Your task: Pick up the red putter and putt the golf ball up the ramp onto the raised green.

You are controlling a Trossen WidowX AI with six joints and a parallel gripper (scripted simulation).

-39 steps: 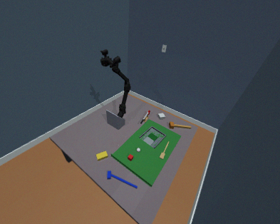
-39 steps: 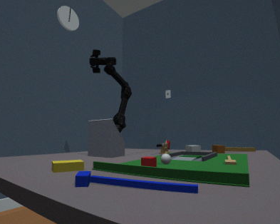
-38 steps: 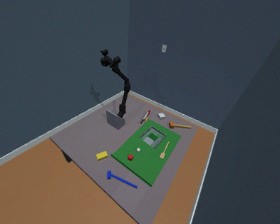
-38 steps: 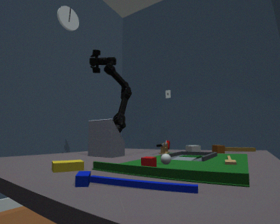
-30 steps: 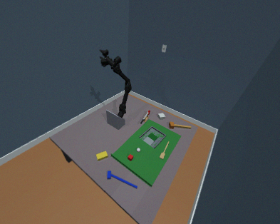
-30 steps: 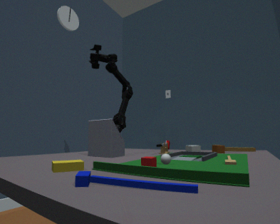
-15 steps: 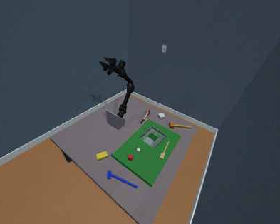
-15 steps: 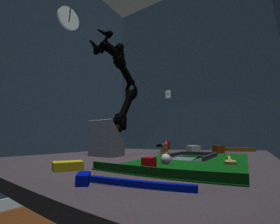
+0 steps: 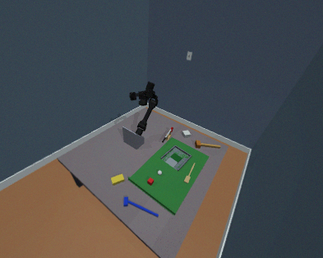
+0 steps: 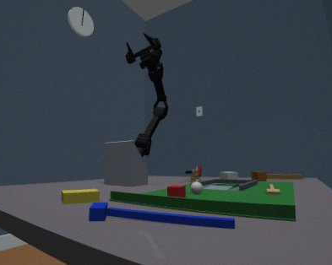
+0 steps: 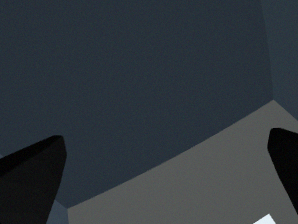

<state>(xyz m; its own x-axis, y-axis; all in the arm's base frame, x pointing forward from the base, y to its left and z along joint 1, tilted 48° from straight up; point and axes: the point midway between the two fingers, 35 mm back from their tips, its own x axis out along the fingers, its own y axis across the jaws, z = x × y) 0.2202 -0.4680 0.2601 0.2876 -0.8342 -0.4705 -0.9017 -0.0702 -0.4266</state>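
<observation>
Right now the tan piece is 660 mm below my gripper tip, 490 mm to the left of it and 10 mm ahead of it. The rest, counted from my gripper tip: yellow block 680 mm below, 270 mm to the right, 70 mm ahead; white golf ball 670 mm below, 280 mm ahead, 30 mm to the left; red block 670 mm below, 290 mm ahead, 90 mm to the right.
</observation>
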